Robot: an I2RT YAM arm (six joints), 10 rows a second.
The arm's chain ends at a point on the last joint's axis. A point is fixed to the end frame.
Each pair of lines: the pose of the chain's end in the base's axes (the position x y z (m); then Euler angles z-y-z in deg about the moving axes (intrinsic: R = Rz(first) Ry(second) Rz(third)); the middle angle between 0 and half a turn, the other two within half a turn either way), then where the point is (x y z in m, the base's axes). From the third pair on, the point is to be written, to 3 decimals.
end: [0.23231, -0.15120, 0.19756, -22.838, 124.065, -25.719]
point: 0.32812 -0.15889 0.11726
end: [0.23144, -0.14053, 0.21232, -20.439, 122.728, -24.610]
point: 0.32962 -0.14468 0.13466
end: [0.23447, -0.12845, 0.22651, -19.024, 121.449, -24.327]
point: 0.334 -0.131 0.151
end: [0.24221, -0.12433, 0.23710, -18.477, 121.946, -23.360]
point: 0.342 -0.125 0.161
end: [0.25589, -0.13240, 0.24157, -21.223, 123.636, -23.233]
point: 0.353 -0.137 0.163
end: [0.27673, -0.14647, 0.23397, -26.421, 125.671, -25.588]
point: 0.370 -0.159 0.151
